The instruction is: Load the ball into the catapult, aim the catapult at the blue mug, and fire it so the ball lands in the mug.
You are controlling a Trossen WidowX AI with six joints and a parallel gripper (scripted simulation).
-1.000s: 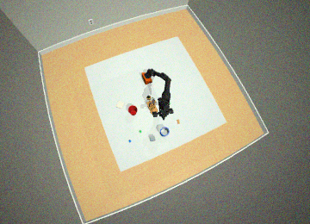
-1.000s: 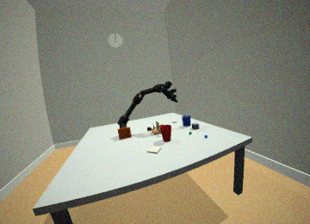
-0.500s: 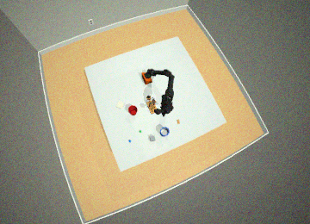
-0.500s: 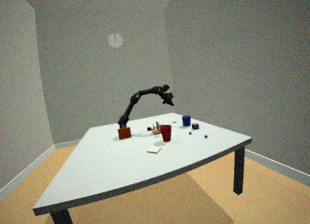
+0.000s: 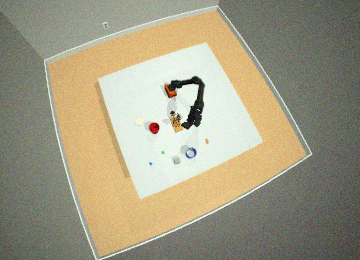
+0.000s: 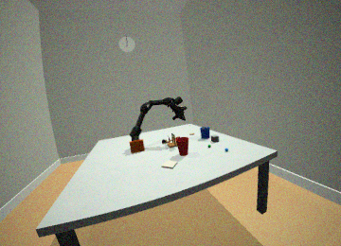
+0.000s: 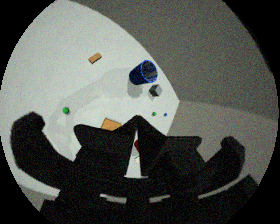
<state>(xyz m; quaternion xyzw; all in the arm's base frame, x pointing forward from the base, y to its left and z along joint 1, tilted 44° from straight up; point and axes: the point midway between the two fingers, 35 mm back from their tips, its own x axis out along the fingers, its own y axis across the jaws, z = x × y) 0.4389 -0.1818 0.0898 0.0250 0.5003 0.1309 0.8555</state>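
Now: gripper tip 240 mm past the dark ball, 140 mm above it and 10 mm to the left of it. Round my gripper tip: wooden catapult (170 mm behind, 150 mm below); blue mug (180 mm ahead, 170 mm below, 50 mm to the right); orange piece (200 mm below, 150 mm to the left, 150 mm ahead).
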